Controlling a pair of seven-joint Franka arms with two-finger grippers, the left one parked.
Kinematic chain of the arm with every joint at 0, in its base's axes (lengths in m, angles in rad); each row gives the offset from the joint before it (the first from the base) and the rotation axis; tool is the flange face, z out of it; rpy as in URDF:
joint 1: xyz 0 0 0.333 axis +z
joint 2: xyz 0 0 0 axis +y
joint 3: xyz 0 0 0.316 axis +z
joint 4: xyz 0.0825 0 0 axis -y
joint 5: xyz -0.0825 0 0.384 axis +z
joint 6: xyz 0 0 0 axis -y
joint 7: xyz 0.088 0 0 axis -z
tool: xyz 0 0 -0.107 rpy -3.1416 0 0
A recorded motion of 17 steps. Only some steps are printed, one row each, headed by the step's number.
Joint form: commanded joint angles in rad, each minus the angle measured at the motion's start. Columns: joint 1, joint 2, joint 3, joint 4, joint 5, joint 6, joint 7.
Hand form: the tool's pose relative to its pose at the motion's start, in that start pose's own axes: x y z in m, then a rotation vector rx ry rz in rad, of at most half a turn. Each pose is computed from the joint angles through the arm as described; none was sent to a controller.
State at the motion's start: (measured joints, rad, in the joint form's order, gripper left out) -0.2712 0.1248 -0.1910 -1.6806 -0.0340 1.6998 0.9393
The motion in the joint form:
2: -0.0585 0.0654 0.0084 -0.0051 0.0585 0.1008 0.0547
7: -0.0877 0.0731 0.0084 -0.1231 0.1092 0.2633 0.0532
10: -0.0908 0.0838 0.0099 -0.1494 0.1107 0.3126 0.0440
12: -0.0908 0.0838 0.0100 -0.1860 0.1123 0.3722 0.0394
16: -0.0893 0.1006 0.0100 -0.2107 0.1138 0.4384 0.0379
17: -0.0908 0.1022 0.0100 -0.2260 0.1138 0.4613 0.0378
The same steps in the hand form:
2: 0.0319 -0.0068 0.0324 0.0533 -0.0254 0.1139
7: 0.0445 -0.0012 0.0799 0.1104 -0.0419 0.1630
10: 0.0466 -0.0027 0.0944 0.1196 -0.0329 0.1589
12: 0.0465 -0.0025 0.1063 0.1378 -0.0186 0.1586
16: 0.0482 -0.0064 0.1216 0.1555 -0.0004 0.1598
17: 0.0486 -0.0054 0.1277 0.1596 0.0041 0.1626

